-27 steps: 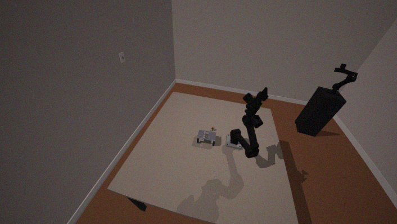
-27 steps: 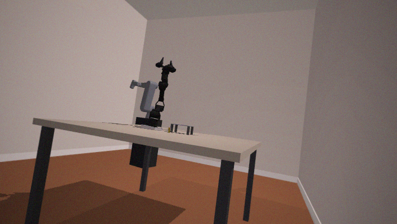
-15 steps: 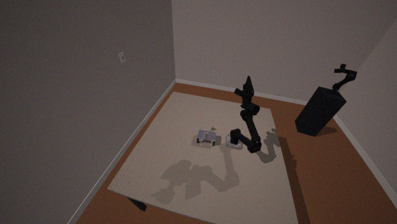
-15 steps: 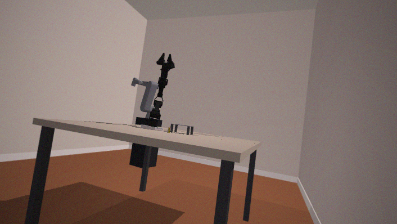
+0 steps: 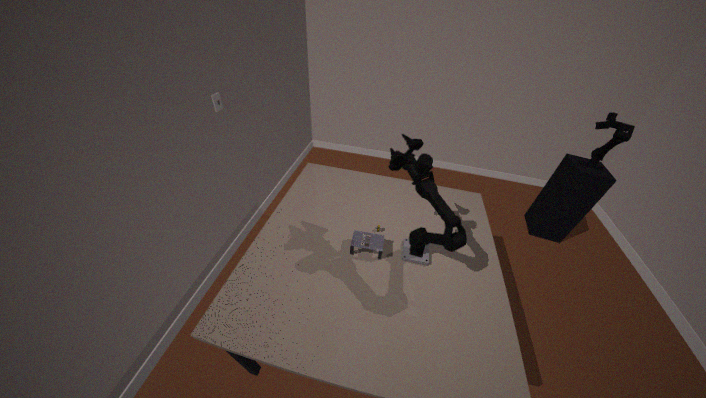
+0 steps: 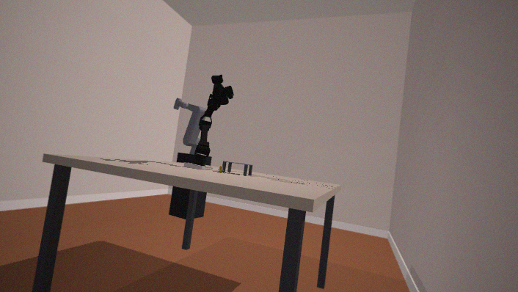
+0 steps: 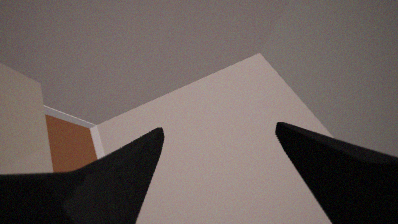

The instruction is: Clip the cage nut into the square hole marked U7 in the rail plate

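Now: gripper tip 100 mm to the right of the cage nut and 490 mm above it.
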